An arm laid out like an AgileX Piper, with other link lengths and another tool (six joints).
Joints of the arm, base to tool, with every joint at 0 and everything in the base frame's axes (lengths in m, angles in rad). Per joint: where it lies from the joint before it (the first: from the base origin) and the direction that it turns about. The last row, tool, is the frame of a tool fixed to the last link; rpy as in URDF.
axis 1: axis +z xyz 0 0 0.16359
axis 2: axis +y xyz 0 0 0
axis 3: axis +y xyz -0.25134 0 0.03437
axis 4: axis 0.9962 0 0.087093 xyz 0.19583 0 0.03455
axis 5: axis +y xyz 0 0 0
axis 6: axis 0.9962 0 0.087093 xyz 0.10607 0 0.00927
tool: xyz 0.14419 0 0.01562 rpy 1.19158 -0.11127 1.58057
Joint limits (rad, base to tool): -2.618..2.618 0..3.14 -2.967..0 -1.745..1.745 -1.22..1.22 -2.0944..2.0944
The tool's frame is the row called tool.
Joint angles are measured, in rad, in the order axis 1, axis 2, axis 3, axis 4, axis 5, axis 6. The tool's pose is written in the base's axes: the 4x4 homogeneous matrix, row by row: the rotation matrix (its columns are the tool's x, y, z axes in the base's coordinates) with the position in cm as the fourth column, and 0 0 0 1 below. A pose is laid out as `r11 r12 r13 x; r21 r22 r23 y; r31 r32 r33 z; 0 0 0 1`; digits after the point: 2 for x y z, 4 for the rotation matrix.
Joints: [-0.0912 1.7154 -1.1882 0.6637 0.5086 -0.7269]
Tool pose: -0.1214 0.5300 0.8393 42.18; 0.9689 -0.1204 0.2162 3.75; 0.2156 0.8394 -0.4989 15.99; 0 0 0 1
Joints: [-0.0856 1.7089 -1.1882 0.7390 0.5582 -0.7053]
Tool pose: -0.1013 0.5526 0.8273 41.64; 0.9444 -0.2081 0.2546 5.45; 0.3129 0.8070 -0.5008 16.34; 0 0 0 1
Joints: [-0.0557 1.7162 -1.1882 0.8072 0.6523 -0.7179]
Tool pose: -0.1430 0.6177 0.7733 40.06; 0.9047 -0.2352 0.3551 8.82; 0.4013 0.7504 -0.5252 15.96; 0 0 0 1
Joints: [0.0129 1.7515 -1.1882 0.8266 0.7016 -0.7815]
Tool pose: -0.2504 0.6737 0.6953 38.42; 0.8767 -0.1469 0.4581 12.46; 0.4107 0.7242 -0.5539 14.53; 0 0 0 1
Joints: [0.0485 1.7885 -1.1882 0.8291 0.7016 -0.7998]
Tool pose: -0.2808 0.7000 0.6567 37.87; 0.8669 -0.1087 0.4865 13.85; 0.4119 0.7058 -0.5763 13.13; 0 0 0 1
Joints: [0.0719 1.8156 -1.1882 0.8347 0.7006 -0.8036]
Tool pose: -0.2902 0.7195 0.6309 37.48; 0.8598 -0.0934 0.5020 14.77; 0.4201 0.6881 -0.5916 12.15; 0 0 0 1
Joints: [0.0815 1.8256 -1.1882 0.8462 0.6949 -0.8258]
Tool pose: -0.3066 0.7179 0.6250 37.48; 0.8554 -0.0801 0.5117 15.19; 0.4174 0.6916 -0.5895 11.90; 0 0 0 1
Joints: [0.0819 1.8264 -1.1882 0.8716 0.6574 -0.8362]
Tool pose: -0.2933 0.6953 0.6562 38.40; 0.8624 -0.1038 0.4955 14.97; 0.4127 0.7112 -0.5691 12.24; 0 0 0 1
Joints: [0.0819 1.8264 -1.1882 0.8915 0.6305 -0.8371]
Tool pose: -0.2766 0.6799 0.6791 39.06; 0.8673 -0.1278 0.4812 14.79; 0.4139 0.7221 -0.5543 12.52; 0 0 0 1
